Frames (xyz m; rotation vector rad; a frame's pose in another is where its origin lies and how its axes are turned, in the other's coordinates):
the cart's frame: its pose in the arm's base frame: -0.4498 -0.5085 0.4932 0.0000 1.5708 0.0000
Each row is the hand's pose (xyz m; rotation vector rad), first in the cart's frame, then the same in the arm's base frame.
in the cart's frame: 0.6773 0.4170 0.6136 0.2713 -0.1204 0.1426
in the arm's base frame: 0.1638 -0.0915 -0.1841 0.3196 1.4372 -0.0994
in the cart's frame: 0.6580 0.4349 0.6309 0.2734 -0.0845 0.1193
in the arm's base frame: 0.1811 -0.0736 -0.1648 0.3047 1.4738 -0.1196
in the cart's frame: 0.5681 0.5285 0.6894 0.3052 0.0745 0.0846
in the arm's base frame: 0.2396 0.0200 -0.0749 0.3091 1.6308 -0.1749
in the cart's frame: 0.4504 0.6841 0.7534 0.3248 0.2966 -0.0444
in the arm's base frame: 0.3036 0.1756 0.0428 0.2293 1.8512 -0.3019
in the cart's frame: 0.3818 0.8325 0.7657 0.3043 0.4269 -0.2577
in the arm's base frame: 0.3159 0.3240 0.1114 0.0388 1.9732 -0.4680
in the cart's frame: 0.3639 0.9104 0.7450 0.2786 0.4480 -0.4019
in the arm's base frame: 0.2952 0.4019 0.1293 -0.1029 1.9817 -0.5680
